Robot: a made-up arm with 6 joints. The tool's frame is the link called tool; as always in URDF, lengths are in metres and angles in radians. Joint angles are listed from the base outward. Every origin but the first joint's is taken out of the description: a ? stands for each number. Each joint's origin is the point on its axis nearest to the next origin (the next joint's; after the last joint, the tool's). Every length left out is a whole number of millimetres.
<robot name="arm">
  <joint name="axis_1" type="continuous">
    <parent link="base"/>
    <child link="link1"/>
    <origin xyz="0 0 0.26" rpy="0 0 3.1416"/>
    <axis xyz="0 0 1"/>
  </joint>
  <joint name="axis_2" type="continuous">
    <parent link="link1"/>
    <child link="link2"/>
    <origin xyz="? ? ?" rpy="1.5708 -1.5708 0"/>
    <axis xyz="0 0 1"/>
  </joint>
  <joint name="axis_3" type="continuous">
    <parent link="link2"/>
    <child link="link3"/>
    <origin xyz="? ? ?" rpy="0 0 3.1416"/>
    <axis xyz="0 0 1"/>
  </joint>
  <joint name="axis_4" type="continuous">
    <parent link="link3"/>
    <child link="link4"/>
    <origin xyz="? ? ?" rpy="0 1.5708 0"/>
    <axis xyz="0 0 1"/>
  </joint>
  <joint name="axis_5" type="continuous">
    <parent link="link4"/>
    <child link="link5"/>
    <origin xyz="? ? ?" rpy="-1.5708 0 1.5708"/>
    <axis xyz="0 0 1"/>
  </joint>
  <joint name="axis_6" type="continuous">
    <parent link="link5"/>
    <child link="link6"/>
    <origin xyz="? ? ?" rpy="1.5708 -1.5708 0"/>
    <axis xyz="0 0 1"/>
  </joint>
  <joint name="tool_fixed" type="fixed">
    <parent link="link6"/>
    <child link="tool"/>
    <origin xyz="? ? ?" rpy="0 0 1.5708"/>
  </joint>
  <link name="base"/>
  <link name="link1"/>
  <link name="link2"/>
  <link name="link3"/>
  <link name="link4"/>
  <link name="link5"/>
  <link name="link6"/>
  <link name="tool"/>
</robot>
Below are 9 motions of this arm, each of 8 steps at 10 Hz.
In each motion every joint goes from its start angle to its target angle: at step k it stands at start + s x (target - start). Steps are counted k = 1, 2, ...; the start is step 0. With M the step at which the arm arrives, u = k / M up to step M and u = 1 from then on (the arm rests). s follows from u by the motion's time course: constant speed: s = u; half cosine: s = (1 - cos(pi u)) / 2; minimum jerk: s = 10 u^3 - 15 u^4 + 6 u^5.
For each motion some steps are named. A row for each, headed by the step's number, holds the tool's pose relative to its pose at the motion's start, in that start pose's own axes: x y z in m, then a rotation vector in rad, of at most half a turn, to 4 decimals.
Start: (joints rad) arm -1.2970 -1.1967 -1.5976 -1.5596 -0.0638 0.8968
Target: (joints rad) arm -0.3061 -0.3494 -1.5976 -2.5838 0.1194 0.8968
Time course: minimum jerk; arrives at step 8
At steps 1, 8:
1: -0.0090 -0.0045 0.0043 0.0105 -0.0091 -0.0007
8: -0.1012 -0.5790 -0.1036 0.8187 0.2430 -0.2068

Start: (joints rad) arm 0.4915 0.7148 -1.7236 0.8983 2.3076 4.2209
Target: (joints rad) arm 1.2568 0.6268 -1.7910 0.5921 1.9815 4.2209
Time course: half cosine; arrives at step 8
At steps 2, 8:
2: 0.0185 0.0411 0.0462 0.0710 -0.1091 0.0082
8: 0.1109 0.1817 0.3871 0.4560 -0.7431 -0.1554

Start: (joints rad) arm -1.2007 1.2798 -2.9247 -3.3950 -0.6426 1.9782
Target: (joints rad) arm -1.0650 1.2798 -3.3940 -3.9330 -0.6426 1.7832
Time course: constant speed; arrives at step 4
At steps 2, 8:
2: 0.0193 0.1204 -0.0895 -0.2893 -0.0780 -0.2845
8: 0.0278 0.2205 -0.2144 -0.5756 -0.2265 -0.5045

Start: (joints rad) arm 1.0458 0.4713 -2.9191 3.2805 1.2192 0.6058
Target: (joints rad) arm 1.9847 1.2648 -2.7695 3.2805 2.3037 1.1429
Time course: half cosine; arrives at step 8
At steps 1, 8:
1: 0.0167 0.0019 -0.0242 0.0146 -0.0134 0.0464
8: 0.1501 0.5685 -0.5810 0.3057 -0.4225 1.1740

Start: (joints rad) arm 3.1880 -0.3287 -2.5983 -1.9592 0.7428 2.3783
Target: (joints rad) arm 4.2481 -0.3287 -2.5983 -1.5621 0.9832 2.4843
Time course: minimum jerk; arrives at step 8
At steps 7, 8:
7: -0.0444 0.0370 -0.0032 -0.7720 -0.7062 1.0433
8: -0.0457 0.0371 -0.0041 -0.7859 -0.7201 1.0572

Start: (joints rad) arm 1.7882 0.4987 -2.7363 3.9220 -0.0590 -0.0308
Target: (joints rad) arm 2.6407 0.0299 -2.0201 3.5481 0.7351 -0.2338
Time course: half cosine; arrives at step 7
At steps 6, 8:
6: 0.1579 0.3787 -0.1364 -0.3623 -0.2184 0.0253
8: 0.1589 0.3975 -0.1523 -0.3831 -0.2346 0.0352

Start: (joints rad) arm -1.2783 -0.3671 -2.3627 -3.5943 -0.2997 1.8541
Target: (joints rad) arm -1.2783 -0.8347 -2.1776 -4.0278 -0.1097 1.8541
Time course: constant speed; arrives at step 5
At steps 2, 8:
2: -0.0426 0.1126 -0.0514 -0.1942 -0.0487 -0.1524
8: -0.0980 0.2665 -0.1645 -0.4667 -0.1368 -0.3876

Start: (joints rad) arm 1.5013 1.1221 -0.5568 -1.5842 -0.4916 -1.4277
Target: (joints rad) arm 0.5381 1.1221 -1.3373 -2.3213 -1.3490 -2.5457
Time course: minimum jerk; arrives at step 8
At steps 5, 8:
5: -0.2013 -0.0584 -0.3003 -0.5095 -0.6972 -1.0622
8: -0.1820 -0.1792 -0.4085 -0.4239 -0.9661 -1.4277

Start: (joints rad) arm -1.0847 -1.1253 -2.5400 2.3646 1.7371 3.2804
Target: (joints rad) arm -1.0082 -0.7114 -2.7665 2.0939 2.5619 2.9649
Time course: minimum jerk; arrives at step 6
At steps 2, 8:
2: 0.0120 -0.0332 -0.0211 0.0503 0.1357 -0.0331
8: 0.0977 -0.1617 -0.1269 0.0860 0.6813 -0.0815

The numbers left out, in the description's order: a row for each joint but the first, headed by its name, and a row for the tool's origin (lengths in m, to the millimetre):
axis_2: 0 0 0
axis_3: 0.239 0.045 0
axis_4: 0.515 -0.116 0
axis_5: 0 0 0
axis_6: -0.118 -0.151 0
tool: 0 0 0

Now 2 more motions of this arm.
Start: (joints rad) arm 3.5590 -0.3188 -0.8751 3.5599 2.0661 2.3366
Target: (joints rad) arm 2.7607 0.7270 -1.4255 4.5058 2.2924 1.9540
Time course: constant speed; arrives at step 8
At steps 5, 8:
5: -0.3135 0.3356 -0.0900 -0.4044 -0.2229 -1.1369
8: -0.3441 0.6149 -0.1891 -0.7307 -0.3378 -1.8349

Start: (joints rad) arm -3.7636 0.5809 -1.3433 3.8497 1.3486 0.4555
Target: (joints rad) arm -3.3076 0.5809 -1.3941 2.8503 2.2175 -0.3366
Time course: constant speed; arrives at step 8
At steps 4, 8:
4: 0.0439 0.2275 -0.0984 -0.7389 -0.1872 -0.2222
8: 0.0163 0.4124 -0.3092 -1.2534 -0.6209 -0.0216

